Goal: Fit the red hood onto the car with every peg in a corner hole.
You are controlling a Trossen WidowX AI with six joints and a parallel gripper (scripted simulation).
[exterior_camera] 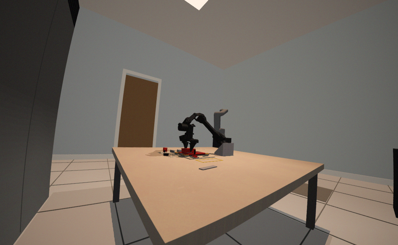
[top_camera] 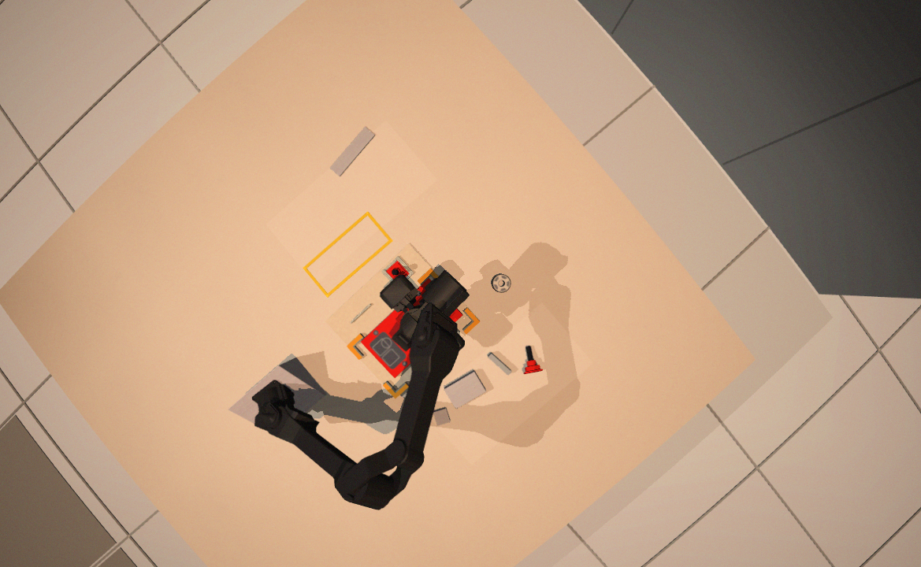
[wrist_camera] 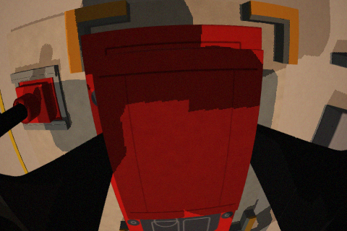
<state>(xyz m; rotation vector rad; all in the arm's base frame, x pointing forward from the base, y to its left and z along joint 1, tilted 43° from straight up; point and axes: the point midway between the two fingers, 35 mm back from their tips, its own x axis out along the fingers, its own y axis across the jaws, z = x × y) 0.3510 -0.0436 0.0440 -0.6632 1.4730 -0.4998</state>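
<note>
My gripper tip is now 10 mm above the grey engine block. The rest, counted from my gripper tip: grey bar (380 mm to the left, 90 mm ahead, 40 mm below); then red hood (10 mm above).
</note>
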